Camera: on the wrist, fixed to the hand. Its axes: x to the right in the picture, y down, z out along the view.
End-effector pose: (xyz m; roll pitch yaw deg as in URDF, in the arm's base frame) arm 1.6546 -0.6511 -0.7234 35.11 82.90 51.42
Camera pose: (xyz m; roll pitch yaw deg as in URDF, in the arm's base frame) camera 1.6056 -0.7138 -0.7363 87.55 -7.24 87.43
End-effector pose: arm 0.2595 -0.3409 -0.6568 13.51 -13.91 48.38
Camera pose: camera 0.2961 -0.3455 -0.7285 -15.55 -31.20 148.82
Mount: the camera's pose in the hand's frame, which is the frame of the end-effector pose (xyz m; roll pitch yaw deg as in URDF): 0.0030 -0.0470 -0.0654 1.20 -19.19 91.57
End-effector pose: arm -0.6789 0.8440 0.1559 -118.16 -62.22 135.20
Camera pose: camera -0.6095 0.8251 0.1923 -93.04 28.89 124.95
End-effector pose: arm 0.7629 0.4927 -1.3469 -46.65 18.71 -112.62
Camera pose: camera 0.6894 0.5240 -1.3580 23.27 25.35 -11.63
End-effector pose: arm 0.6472 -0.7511 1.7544 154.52 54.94 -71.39
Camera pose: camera 0.7248 -0.7603 1.7742 126.68 -4.82 -157.09
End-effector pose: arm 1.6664 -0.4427 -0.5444 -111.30 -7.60 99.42
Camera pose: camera 1.7106 -0.4414 -0.4771 -107.13 83.53 80.41
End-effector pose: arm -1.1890 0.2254 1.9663 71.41 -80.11 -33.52
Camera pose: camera -1.1089 0.2287 1.9580 -88.39 -8.41 147.09
